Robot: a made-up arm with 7 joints.
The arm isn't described. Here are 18 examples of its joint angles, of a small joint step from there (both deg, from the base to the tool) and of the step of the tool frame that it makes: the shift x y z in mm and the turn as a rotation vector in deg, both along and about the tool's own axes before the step.
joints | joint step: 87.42 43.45 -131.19 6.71 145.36 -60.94 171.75 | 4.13 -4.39 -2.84 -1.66 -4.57 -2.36 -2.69
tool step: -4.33 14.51 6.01 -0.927 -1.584 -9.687
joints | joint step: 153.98 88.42 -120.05 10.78 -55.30 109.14 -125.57 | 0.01 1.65 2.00 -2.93 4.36 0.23 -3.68
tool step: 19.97 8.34 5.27 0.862 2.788 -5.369
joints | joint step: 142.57 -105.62 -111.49 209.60 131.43 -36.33 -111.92 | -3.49 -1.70 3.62 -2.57 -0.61 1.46 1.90
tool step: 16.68 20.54 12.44 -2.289 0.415 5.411
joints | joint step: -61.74 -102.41 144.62 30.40 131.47 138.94 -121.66 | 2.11 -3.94 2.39 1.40 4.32 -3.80 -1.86
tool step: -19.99 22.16 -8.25 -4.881 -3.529 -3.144
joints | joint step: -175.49 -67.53 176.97 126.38 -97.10 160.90 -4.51 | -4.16 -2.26 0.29 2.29 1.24 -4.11 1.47
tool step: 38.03 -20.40 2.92 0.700 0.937 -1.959
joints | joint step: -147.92 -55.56 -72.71 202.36 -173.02 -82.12 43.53 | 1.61 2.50 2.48 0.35 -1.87 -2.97 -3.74
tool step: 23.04 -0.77 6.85 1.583 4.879 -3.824
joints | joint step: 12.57 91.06 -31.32 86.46 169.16 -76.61 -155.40 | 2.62 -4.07 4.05 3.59 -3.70 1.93 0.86
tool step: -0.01 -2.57 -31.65 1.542 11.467 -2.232
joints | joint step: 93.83 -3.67 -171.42 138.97 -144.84 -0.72 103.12 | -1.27 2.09 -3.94 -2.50 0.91 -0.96 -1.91
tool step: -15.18 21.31 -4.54 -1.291 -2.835 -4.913
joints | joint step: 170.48 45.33 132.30 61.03 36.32 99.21 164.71 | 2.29 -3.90 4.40 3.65 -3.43 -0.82 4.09
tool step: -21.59 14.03 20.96 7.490 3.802 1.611
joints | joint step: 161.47 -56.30 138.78 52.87 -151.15 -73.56 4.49 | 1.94 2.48 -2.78 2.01 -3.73 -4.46 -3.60
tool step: 11.80 -10.86 -20.97 1.923 -0.484 -5.427
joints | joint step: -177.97 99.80 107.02 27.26 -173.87 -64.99 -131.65 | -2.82 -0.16 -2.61 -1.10 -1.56 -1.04 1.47
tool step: -1.71 11.05 -0.01 0.016 0.976 2.917
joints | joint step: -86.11 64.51 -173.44 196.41 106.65 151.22 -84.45 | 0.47 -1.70 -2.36 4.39 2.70 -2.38 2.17
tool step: 3.01 -2.10 3.04 -1.622 -1.804 0.479
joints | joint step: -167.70 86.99 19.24 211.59 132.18 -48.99 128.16 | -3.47 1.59 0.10 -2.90 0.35 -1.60 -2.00
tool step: -32.70 -17.67 13.26 4.294 -4.611 -3.178
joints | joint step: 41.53 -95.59 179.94 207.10 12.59 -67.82 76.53 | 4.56 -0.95 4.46 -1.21 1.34 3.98 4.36
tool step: -13.47 18.68 -8.78 -7.735 4.194 8.692
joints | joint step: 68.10 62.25 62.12 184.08 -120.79 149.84 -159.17 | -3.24 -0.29 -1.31 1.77 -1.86 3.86 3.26
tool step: -14.16 -26.70 23.96 2.035 6.650 9.027
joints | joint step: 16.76 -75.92 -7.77 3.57 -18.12 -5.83 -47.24 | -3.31 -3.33 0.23 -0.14 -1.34 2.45 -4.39
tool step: -3.61 0.48 -9.48 -2.446 -2.776 -5.717
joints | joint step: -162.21 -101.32 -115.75 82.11 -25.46 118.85 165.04 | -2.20 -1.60 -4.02 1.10 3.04 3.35 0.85
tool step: 15.21 -14.38 12.96 -7.461 0.739 1.181
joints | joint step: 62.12 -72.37 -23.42 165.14 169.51 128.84 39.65 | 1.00 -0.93 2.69 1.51 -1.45 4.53 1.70
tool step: -17.39 -3.95 18.66 -3.589 -5.366 -0.093
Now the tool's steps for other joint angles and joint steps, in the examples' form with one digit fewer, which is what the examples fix.
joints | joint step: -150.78 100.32 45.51 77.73 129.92 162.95 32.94 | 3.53 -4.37 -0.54 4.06 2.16 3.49 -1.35
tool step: 21.8 6.5 23.7 -7.32 -1.32 0.40
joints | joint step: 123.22 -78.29 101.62 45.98 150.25 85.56 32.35 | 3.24 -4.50 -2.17 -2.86 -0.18 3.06 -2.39
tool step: -4.0 11.9 -4.7 -2.12 1.00 -6.34
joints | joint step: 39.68 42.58 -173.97 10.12 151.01 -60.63 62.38 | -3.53 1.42 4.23 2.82 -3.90 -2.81 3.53
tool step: -11.0 -6.1 -16.6 3.68 -6.18 4.13
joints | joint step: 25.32 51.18 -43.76 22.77 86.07 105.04 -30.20 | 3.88 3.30 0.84 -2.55 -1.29 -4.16 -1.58
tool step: 4.8 36.0 3.2 -7.93 3.35 2.73
